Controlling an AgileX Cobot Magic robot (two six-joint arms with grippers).
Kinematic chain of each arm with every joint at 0, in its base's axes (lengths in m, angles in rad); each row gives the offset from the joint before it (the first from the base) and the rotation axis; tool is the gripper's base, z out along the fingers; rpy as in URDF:
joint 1: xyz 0 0 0.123 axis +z
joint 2: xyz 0 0 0 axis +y
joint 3: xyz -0.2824 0 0.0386 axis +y
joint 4: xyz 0.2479 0 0.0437 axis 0.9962 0 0.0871
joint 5: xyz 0 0 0 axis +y
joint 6: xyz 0.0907 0 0.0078 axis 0.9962 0 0.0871
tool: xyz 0 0 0 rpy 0 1.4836 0
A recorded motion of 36 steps. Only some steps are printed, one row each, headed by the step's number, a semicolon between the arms.
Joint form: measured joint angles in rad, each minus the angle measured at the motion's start. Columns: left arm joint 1, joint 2, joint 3, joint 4, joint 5, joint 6; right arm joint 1, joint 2, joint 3, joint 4, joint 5, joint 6.
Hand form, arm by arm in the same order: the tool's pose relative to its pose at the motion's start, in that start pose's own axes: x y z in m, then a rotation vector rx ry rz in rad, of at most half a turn. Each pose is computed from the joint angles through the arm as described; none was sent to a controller.
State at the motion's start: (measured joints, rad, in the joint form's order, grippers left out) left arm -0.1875 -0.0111 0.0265 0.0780 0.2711 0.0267; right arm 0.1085 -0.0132 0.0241 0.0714 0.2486 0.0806
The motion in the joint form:
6: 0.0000 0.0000 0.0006 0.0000 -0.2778 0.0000; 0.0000 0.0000 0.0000 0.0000 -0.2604 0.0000
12: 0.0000 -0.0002 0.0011 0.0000 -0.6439 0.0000; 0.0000 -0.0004 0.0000 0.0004 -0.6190 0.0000
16: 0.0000 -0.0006 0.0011 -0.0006 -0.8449 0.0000; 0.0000 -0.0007 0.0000 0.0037 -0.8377 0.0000
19: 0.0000 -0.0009 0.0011 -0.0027 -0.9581 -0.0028; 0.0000 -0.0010 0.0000 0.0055 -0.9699 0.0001
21: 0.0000 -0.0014 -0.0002 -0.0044 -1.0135 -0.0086; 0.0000 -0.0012 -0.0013 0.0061 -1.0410 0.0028
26: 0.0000 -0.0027 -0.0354 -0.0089 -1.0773 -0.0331; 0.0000 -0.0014 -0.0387 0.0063 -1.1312 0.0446
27: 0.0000 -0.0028 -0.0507 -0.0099 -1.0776 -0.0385; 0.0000 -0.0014 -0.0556 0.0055 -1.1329 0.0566
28: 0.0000 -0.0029 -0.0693 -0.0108 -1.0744 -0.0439; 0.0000 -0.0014 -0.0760 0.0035 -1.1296 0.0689
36: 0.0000 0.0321 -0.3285 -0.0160 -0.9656 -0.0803; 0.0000 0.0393 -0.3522 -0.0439 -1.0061 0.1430
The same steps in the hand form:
6: -0.0248 0.0006 -0.0034 -0.0074 -0.2771 0.0000; -0.0234 0.0019 -0.0030 -0.0210 -0.2596 0.0000
12: -0.0543 0.0014 -0.0180 -0.0171 -0.6428 0.0000; -0.0527 0.0042 -0.0169 -0.0499 -0.6174 0.0004
16: -0.0678 0.0018 -0.0304 -0.0226 -0.8441 -0.0006; -0.0675 0.0053 -0.0301 -0.0669 -0.8357 0.0038
19: -0.0742 0.0021 -0.0385 -0.0248 -0.9576 -0.0053; -0.0749 0.0057 -0.0396 -0.0770 -0.9678 0.0057
21: -0.0773 0.0023 -0.0430 -0.0239 -1.0148 -0.0123; -0.0788 0.0060 -0.0453 -0.0839 -1.0401 0.0087
26: -0.0899 0.0039 -0.0543 -0.0166 -1.1152 -0.0379; -0.0926 0.0079 -0.0590 -0.1212 -1.1650 0.0467
27: -0.0940 0.0044 -0.0571 -0.0152 -1.1310 -0.0433; -0.0972 0.0087 -0.0621 -0.1317 -1.1826 0.0567
28: -0.0988 0.0050 -0.0603 -0.0138 -1.1465 -0.0485; -0.1024 0.0097 -0.0656 -0.1431 -1.1985 0.0657
36: -0.1604 0.0129 -0.0997 -0.0082 -1.2618 -0.0813; -0.1669 0.0237 -0.1056 -0.2273 -1.2993 0.0806

